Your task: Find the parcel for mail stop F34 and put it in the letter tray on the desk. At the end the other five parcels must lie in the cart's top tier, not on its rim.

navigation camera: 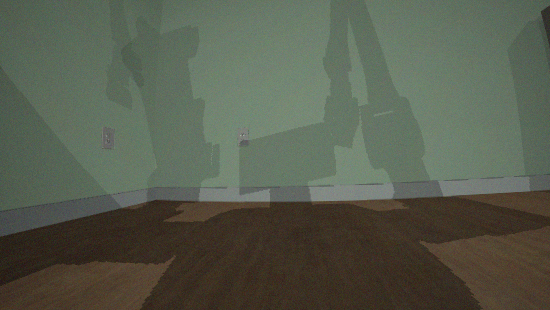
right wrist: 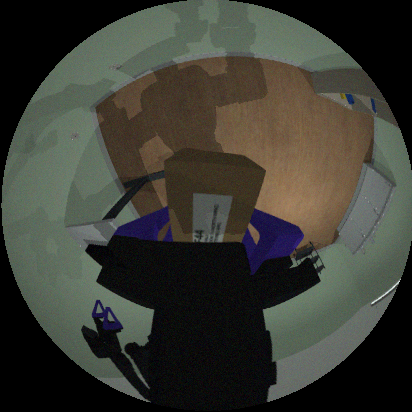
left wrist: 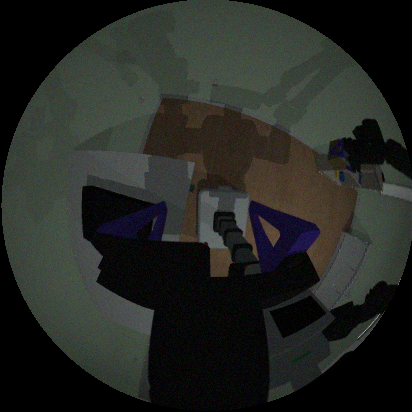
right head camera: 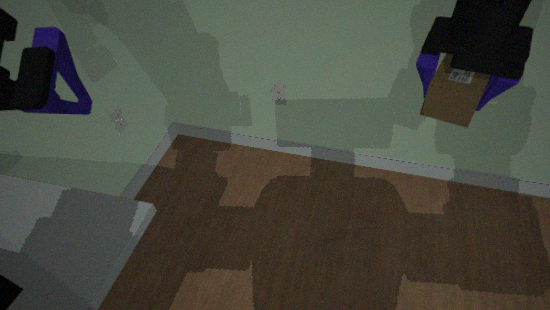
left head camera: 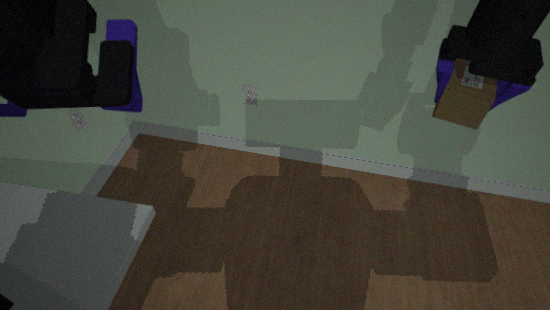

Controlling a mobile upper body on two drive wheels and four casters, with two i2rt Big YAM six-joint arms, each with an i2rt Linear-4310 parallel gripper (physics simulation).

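Frame: origin at the left arm's base, x left, y ahead, z down, level; metres.
Where they show: left gripper, fingertip midpoint: [right wrist: 102, 302] [left wrist: 207, 205] [right head camera: 40, 110] [left head camera: 84, 107]; right gripper, fingertip midpoint: [right wrist: 207, 204] [left wrist: 333, 157] [right head camera: 451, 102] [left head camera: 458, 106].
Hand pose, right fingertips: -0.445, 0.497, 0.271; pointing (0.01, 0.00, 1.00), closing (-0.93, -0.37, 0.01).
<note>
After its pixels a point has its place, as x, y, z.
My right gripper [left head camera: 465, 102] @[-0.445, 0.497, 0.271] [right head camera: 452, 104] @[-0.445, 0.497, 0.271] [right wrist: 207, 204] @[-0.445, 0.497, 0.271] is shut on a brown cardboard parcel [left head camera: 459, 111] @[-0.430, 0.467, 0.256] [right head camera: 450, 110] @[-0.434, 0.465, 0.257] [right wrist: 215, 172] @[-0.469, 0.544, 0.230] and holds it in the air. Its white label faces the right wrist camera; the part that shows reads 44, and the rest is partly hidden by the gripper. My left gripper [left head camera: 67, 109] @[-0.003, 0.334, 0.143] [left wrist: 207, 205] @[-0.003, 0.334, 0.143] is open and empty, away from the parcel. Part of the grey desk [left head camera: 75, 240] @[0.140, 0.374, 0.460] [right head camera: 70, 235] @[0.157, 0.371, 0.460] [left wrist: 120, 167] @[0.349, 0.428, 0.460] shows at the lower left of the head views. A small dark cart [right wrist: 304, 253] @[-1.824, -2.392, 1.267] shows partly behind the right gripper; its parcels cannot be made out. The letter tray does not show.
A green wall [left head camera: 300, 50] @[-0.290, 1.396, 0.740] [navigation camera: 280, 75] @[-0.318, 1.390, 0.639] with a pale baseboard [navigation camera: 350, 192] @[-0.675, 1.302, 1.365] stands ahead, meeting another at a corner on the left. A low bookshelf [right wrist: 337, 81] and a grey cabinet [right wrist: 367, 205] @[-3.086, -1.059, 0.927] [left wrist: 340, 272] @[-3.054, -1.229, 0.916] stand at the right of the wrist views. Robot shadows cross the brown floor [navigation camera: 300, 260] @[-0.288, 0.733, 1.410].
</note>
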